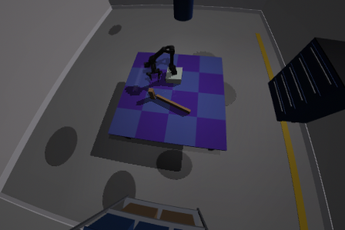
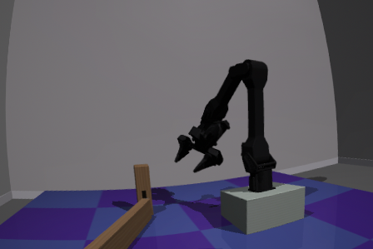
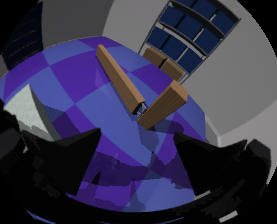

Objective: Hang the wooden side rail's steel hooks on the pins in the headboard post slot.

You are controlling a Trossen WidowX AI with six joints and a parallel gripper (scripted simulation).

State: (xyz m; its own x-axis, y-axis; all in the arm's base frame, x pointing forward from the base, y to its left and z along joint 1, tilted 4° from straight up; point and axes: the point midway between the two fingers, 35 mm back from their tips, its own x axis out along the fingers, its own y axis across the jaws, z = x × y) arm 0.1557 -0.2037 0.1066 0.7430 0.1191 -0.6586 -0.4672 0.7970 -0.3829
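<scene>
Now: the wooden headboard post 14 cm ahead of my gripper tip, 3 cm to the right of it and 9 cm below it.
</scene>
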